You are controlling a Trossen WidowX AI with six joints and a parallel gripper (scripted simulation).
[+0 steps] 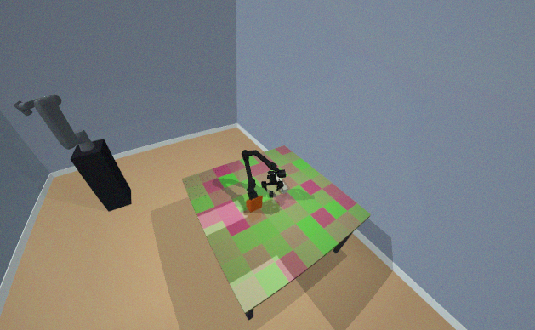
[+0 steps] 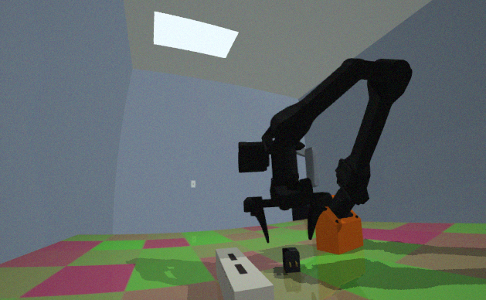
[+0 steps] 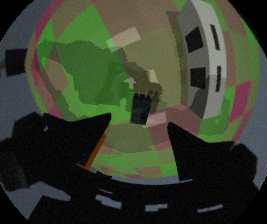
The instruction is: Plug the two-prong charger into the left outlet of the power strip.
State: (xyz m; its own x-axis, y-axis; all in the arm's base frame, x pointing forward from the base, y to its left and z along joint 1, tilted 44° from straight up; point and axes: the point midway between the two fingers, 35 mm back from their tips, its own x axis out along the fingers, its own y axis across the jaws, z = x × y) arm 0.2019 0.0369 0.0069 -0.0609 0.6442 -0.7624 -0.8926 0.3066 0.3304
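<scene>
Right now the two-prong charger is 1 cm ahead of my gripper tip, 2 cm to the left of it and 4 cm below it.
</scene>
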